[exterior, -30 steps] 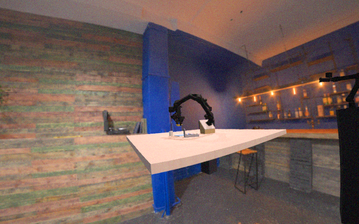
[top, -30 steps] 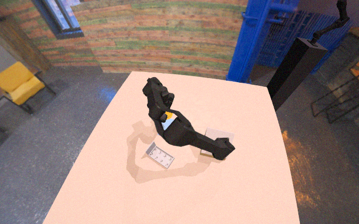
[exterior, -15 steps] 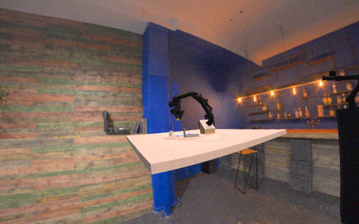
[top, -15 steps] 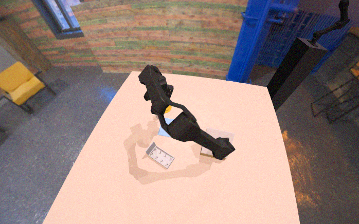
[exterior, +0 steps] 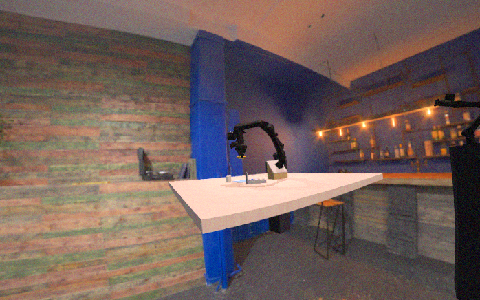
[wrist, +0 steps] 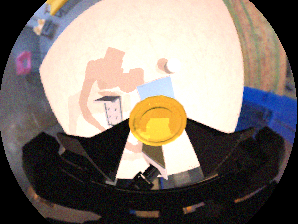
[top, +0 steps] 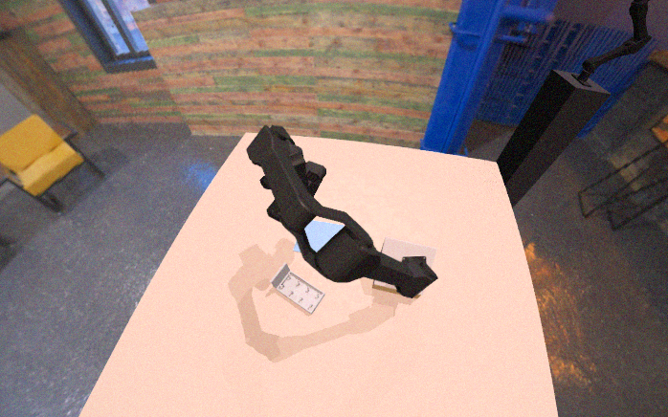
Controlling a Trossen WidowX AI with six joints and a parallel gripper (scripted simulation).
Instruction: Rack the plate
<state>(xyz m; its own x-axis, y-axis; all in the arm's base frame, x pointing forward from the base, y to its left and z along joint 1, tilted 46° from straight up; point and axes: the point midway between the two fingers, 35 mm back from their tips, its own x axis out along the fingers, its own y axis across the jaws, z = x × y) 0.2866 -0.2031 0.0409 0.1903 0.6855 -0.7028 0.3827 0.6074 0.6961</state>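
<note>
Now: gripper tip 10 mm short of the grey dish rack, 180 mm to the right of it and 160 mm above it. Round my gripper tip: light blue mat: 30 mm behind, 20 mm to the right, 190 mm below; small cup: 70 mm ahead, 100 mm to the right, 160 mm below; yellow plate: 10 mm above.
</note>
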